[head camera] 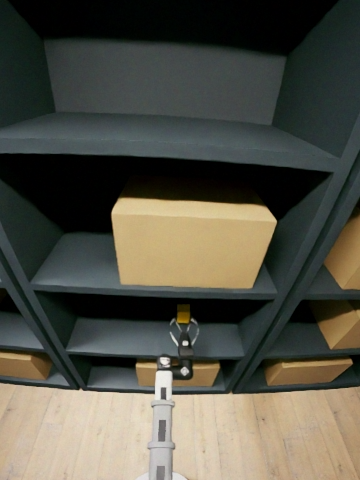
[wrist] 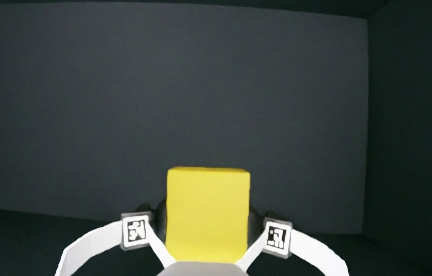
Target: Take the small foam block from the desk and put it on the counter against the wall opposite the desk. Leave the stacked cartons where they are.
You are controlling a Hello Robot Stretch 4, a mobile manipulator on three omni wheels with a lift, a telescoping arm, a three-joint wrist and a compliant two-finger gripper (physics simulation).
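Frame: origin at the robot's base, x left, y back, z up, level; metres.
Seen in the pictures: hand at its tool point: [head camera: 183, 312] [wrist: 207, 219].
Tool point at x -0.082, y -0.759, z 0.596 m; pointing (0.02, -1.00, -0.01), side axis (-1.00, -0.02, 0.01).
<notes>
Pixels of each thing's top centre, then the offset from my tool point to it.
- small yellow foam block at its top centre: [wrist: 210, 168] [head camera: 183, 308] dx +0.000, dy +0.002, dz +0.042 m
- large brown box at its top centre: [head camera: 193, 193] dx +0.016, dy +0.011, dz +0.637 m
The small yellow foam block [head camera: 183, 313] [wrist: 208, 215] is held between the two fingertips of my gripper [head camera: 184, 320] [wrist: 208, 222], which is shut on it. In the head camera view the arm reaches forward, and the block is in front of the opening of a dark shelf unit's lower compartment or inside it; I cannot tell how deep. In the wrist view the block stands out against a dark grey panel, with a fingertip pad pressed on each side. The desk, the counter and the stacked cartons named in the task cannot be made out in either view.
The dark shelf unit [head camera: 165, 145] fills the head camera view. A large brown box [head camera: 192, 250] stands on the shelf above the gripper, and another box [head camera: 205, 374] is in the bottom compartment behind the wrist. More boxes [head camera: 307, 371] [head camera: 22, 365] stand in the neighbouring units.
</notes>
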